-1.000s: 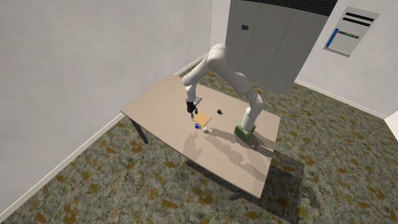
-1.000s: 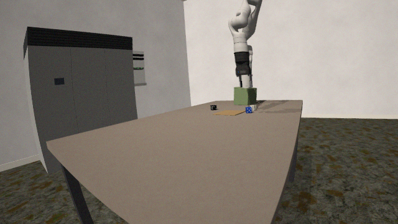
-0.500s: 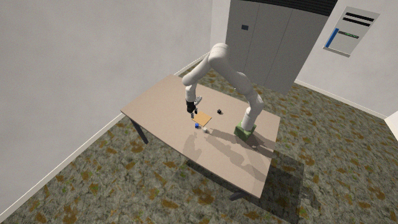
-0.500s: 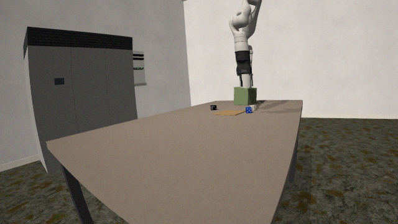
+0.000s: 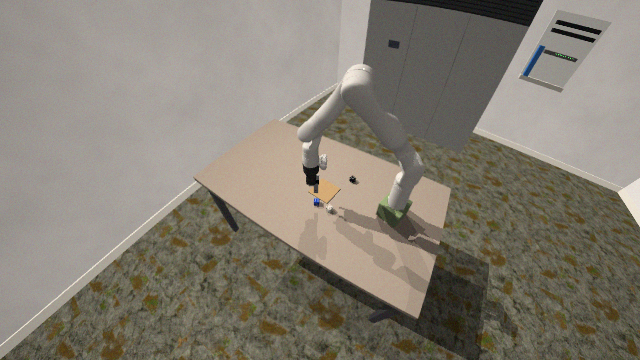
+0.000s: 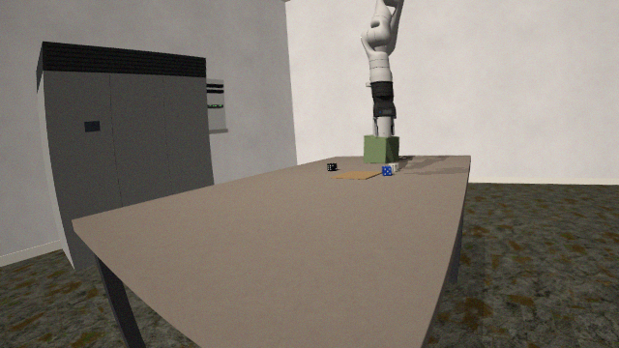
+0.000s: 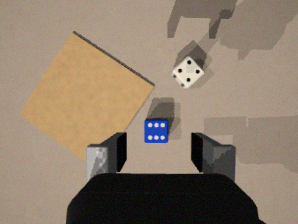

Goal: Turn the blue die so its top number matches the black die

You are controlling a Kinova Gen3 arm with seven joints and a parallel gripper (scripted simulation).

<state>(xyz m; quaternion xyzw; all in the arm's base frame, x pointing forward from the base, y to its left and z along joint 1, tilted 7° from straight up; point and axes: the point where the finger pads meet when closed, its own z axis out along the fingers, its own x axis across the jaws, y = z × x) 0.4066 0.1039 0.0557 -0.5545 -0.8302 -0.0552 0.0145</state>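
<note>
My gripper is now 14 cm above the blue die. Round my hand: white die (14 cm below, 9 cm behind, 1 cm to the left); then black die (26 cm to the right, 14 cm below, 12 cm behind); then tan mat (15 cm below, 11 cm to the right).
</note>
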